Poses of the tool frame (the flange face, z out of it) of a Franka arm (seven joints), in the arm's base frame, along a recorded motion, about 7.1 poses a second.
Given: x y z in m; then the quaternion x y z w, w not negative.
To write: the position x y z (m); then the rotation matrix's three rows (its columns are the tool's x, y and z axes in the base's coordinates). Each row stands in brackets. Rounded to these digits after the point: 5 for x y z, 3 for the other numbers.
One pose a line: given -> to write
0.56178 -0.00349 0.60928 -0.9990 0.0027 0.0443 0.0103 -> [0.56178 -0.00349 0.60928], [[0.996 -0.006 -0.088], [-0.004 -1.000 0.021], [-0.089 -0.020 -0.996]]
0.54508 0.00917 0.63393 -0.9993 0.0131 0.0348 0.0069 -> [0.54508 0.00917 0.63393], [[0.997 -0.027 -0.069], [-0.026 -1.000 0.015], [-0.070 -0.013 -0.997]]
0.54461 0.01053 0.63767 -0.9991 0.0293 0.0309 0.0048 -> [0.54461 0.01053 0.63767], [[0.996 -0.059 -0.061], [-0.058 -0.998 0.011], [-0.062 -0.008 -0.998]]
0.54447 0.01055 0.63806 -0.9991 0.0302 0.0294 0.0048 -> [0.54447 0.01055 0.63806], [[0.996 -0.061 -0.058], [-0.060 -0.998 0.011], [-0.059 -0.008 -0.998]]
